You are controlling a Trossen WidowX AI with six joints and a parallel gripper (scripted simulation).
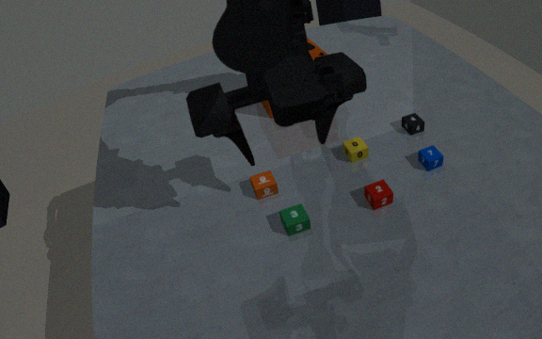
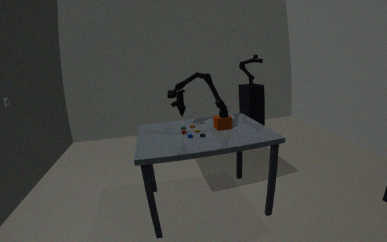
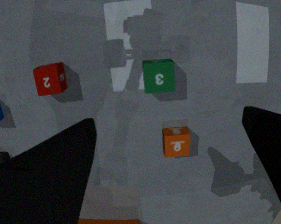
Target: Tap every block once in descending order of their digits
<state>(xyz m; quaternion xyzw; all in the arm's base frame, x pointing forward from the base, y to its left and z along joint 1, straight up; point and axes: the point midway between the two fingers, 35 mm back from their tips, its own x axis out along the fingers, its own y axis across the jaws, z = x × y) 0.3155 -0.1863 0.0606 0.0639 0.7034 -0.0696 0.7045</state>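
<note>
The orange block is 90 mm behind my gripper tip, 10 mm to the right of it and 120 mm below it. From my gripper tip the other things lie so: red block 30 mm ahead, 120 mm to the left, 120 mm below; then yellow block 80 mm behind, 150 mm to the left, 120 mm below; then green block 10 mm behind, 120 mm below.
</note>
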